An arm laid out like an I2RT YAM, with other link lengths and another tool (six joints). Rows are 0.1 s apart.
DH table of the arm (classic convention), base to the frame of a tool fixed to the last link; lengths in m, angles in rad. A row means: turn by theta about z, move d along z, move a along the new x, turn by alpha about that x. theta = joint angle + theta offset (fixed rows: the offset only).
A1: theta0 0  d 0.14  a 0.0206  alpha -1.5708
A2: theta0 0  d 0  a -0.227  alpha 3.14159
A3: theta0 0.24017  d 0  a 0.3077  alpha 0
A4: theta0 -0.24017  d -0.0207  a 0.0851  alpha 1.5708
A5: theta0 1.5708  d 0.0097  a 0  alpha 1.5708
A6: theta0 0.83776  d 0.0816  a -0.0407  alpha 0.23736
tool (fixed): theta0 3.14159  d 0.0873  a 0  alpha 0
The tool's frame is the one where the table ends.
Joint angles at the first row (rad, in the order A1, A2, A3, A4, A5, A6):
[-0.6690, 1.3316, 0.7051, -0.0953, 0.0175, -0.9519]
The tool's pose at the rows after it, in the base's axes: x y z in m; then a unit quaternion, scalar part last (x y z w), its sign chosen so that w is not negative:
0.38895, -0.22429, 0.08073, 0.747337, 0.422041, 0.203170, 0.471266
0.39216, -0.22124, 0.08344, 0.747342, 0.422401, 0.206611, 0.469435
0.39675, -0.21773, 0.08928, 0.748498, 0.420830, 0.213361, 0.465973
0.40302, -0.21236, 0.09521, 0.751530, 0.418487, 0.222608, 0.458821
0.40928, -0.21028, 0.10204, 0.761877, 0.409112, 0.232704, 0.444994
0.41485, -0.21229, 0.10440, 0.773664, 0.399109, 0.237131, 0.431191
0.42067, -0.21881, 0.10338, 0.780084, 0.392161, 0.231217, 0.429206
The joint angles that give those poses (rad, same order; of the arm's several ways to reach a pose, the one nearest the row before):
[-0.6575, 1.3361, 0.7071, -0.1000, 0.0193, -0.9470]
[-0.6474, 1.3369, 0.7169, -0.1099, 0.0192, -0.9386]
[-0.6363, 1.3371, 0.7361, -0.1301, 0.0142, -0.9230]
[-0.6205, 1.3431, 0.7624, -0.1567, 0.0062, -0.8989]
[-0.6129, 1.3619, 0.8080, -0.2021, -0.0096, -0.8599]
[-0.6121, 1.3969, 0.8563, -0.2387, -0.0207, -0.8262]
[-0.6105, 1.4398, 0.8972, -0.2469, -0.0064, -0.8100]

